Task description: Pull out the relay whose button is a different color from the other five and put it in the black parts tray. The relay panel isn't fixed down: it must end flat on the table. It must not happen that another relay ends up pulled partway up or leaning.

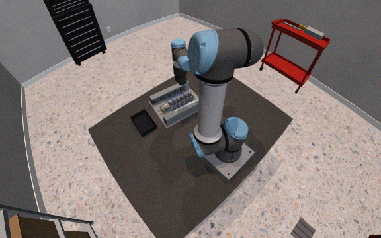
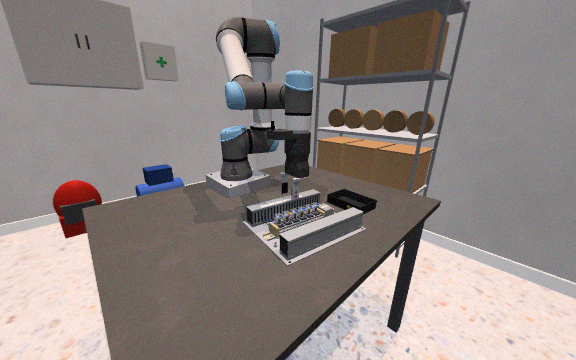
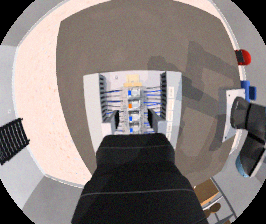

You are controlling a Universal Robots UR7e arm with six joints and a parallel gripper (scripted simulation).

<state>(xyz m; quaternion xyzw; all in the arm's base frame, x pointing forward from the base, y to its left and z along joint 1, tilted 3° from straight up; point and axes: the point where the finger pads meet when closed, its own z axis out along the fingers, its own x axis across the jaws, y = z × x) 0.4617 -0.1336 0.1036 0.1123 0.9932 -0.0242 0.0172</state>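
My gripper is now 9 cm above the relay and 1 cm to the left of it. The rest, counted from my hand: black parts tray (33 cm to the left, 12 cm below, 5 cm ahead); relay panel (11 cm below, 6 cm to the left, 1 cm ahead).
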